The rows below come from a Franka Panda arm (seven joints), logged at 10 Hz.
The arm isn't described. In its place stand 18 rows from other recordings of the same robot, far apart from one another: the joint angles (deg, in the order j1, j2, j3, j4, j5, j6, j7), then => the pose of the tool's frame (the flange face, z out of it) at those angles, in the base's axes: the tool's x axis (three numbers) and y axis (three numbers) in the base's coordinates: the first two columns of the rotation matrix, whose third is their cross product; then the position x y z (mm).
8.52 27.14 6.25 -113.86 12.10 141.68 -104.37 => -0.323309 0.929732 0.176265 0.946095 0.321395 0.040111 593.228 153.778 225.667
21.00 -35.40 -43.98 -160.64 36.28 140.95 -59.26 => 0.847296 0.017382 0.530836 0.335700 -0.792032 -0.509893 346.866 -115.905 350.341
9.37 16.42 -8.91 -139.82 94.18 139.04 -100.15 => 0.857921 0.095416 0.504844 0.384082 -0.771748 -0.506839 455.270 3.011 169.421
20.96 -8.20 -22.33 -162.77 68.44 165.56 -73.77 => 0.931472 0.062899 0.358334 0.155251 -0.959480 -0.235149 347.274 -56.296 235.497
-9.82 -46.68 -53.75 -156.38 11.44 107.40 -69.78 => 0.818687 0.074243 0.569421 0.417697 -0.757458 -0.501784 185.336 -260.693 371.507
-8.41 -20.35 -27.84 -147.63 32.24 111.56 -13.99 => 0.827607 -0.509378 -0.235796 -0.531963 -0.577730 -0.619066 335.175 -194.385 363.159
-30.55 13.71 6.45 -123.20 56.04 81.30 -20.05 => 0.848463 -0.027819 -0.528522 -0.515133 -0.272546 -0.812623 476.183 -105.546 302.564
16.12 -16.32 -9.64 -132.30 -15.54 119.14 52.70 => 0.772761 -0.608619 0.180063 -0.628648 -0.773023 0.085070 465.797 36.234 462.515
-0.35 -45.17 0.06 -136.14 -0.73 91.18 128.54 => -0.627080 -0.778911 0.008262 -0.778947 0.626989 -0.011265 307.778 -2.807 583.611
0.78 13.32 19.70 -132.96 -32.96 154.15 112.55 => 0.410931 -0.893152 0.182801 -0.876451 -0.442226 -0.190447 493.218 204.388 259.659
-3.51 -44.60 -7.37 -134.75 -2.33 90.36 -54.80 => 0.693957 0.718894 0.040187 0.719982 -0.693390 -0.028915 302.721 -74.453 588.115
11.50 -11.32 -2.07 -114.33 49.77 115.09 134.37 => -0.734381 -0.356906 -0.577324 -0.658869 0.579161 0.480067 510.469 129.443 587.579
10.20 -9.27 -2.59 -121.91 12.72 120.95 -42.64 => 0.698252 0.674607 0.239479 0.704843 -0.706346 -0.065360 513.869 78.112 494.370
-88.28 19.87 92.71 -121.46 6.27 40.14 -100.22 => -0.041169 0.814938 0.578084 0.131291 0.577970 -0.805428 359.723 12.449 422.399
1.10 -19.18 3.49 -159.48 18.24 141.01 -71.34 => 0.473710 0.864388 0.168620 0.880395 -0.469676 -0.065646 371.096 27.727 309.674
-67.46 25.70 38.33 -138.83 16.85 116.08 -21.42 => 0.848101 -0.074454 -0.524577 -0.423776 -0.689597 -0.587257 370.641 -148.690 143.225
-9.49 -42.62 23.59 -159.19 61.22 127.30 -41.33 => 0.895327 0.163900 0.414158 0.355993 -0.822151 -0.444225 334.046 103.797 423.218
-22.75 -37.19 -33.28 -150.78 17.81 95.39 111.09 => -0.907346 -0.146448 -0.394051 -0.363751 0.743392 0.561297 206.821 -242.741 411.158
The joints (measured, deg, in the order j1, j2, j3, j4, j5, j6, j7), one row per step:
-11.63, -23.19, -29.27, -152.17, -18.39, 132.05, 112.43
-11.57, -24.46, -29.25, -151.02, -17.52, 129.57, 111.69
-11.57, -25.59, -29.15, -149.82, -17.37, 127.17, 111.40
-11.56, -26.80, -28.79, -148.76, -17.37, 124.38, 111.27
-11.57, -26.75, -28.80, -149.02, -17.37, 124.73, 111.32
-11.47, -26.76, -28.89, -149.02, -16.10, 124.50, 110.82
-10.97, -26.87, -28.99, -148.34, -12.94, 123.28, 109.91
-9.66, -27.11, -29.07, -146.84, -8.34, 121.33, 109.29
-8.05, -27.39, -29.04, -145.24, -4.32, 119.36, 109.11
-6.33, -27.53, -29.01, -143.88, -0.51, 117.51, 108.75
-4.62, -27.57, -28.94, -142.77, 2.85, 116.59, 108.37
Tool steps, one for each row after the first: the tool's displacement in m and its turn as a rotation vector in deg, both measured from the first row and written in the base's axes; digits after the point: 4 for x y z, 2 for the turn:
-0.0008, -0.0022, 0.0124, 0.75, -0.21, -0.07
-0.0017, -0.0047, 0.0247, 0.97, -0.15, -0.11
-0.0031, -0.0047, 0.0363, 1.24, 0.35, 0.04
-0.0032, -0.0040, 0.0345, 1.24, 0.29, 0.04
-0.0031, -0.0030, 0.0341, 2.31, -0.03, -0.16
-0.0006, -0.0006, 0.0379, 4.82, -0.89, -0.72
0.0072, 0.0050, 0.0481, 8.33, -2.52, -1.50
0.0166, 0.0130, 0.0597, 11.47, -3.99, -1.81
0.0261, 0.0231, 0.0692, 14.67, -5.14, -1.52
0.0361, 0.0334, 0.0777, 17.24, -6.56, -0.91

